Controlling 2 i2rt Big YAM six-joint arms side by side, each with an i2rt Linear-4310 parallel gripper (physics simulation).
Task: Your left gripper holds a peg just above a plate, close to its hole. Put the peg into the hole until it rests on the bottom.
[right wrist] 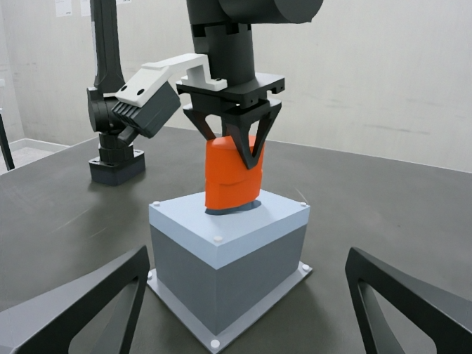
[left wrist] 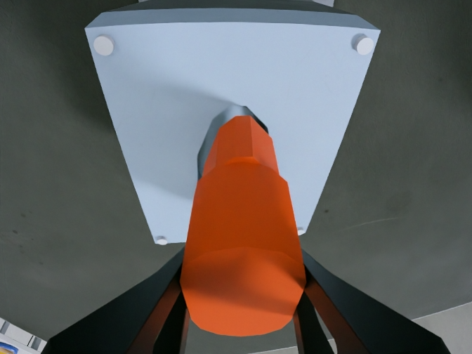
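Observation:
An orange faceted peg stands about upright over the pale blue plate. My left gripper is shut on its upper part. The peg's lower end is at the dark hole. In the left wrist view the hole's wall shows to the left of and beyond the peg, with a thin dark strip at its upper right. In the right wrist view a dark strip of hole shows under the peg's lower edge. Whether the tip is inside the hole is unclear. My right gripper is open and empty, nearer the camera than the block.
The plate tops a grey block on a flanged base with pale bolt heads, standing on the dark table. The other arm's base stands behind at the left. A pale wall is behind.

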